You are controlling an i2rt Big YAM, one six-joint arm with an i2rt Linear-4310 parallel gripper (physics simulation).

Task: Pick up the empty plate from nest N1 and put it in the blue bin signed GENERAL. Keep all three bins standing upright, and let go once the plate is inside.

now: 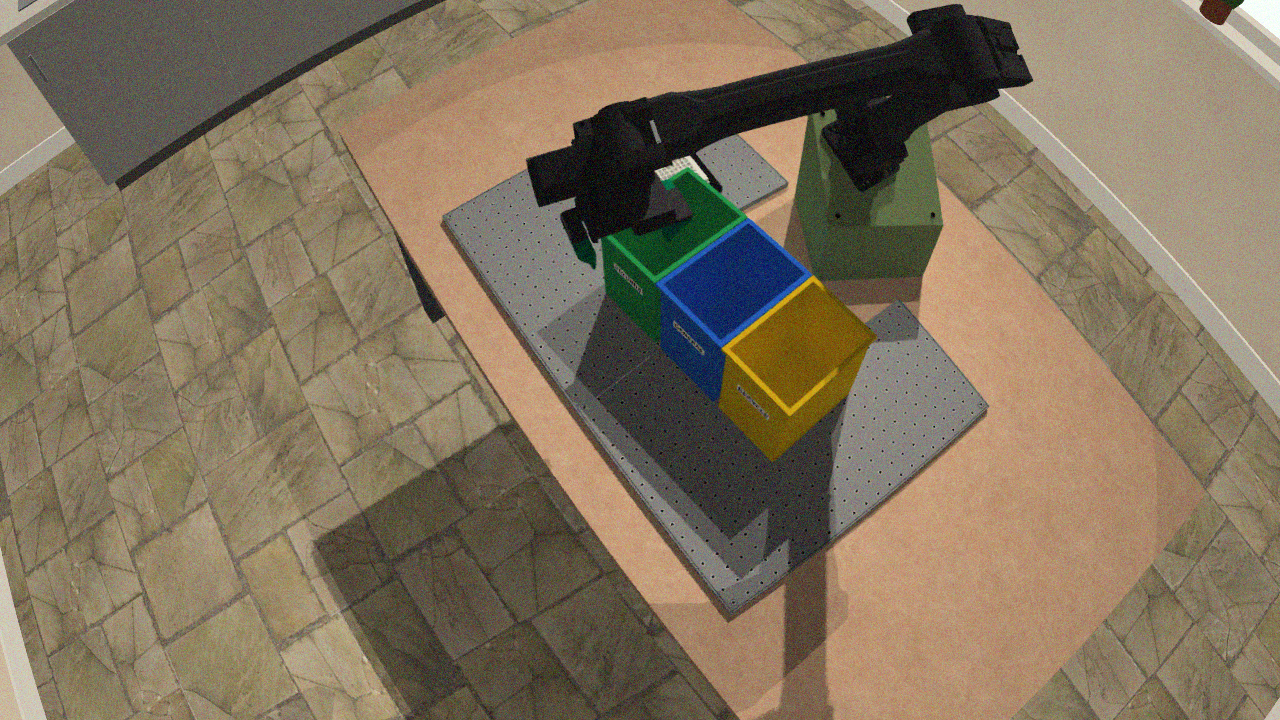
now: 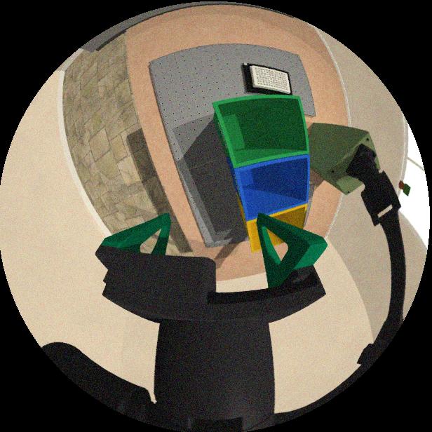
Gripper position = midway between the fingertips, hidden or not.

In view: the gripper (image 1: 629, 251), a green bin (image 1: 633, 264), a blue bin (image 1: 713, 297) and a yellow bin (image 1: 785, 372).
The green bin also shows in image 2 (image 2: 252, 128). The blue bin shows as well in image 2 (image 2: 269, 186). The yellow bin also shows in image 2 (image 2: 296, 215).
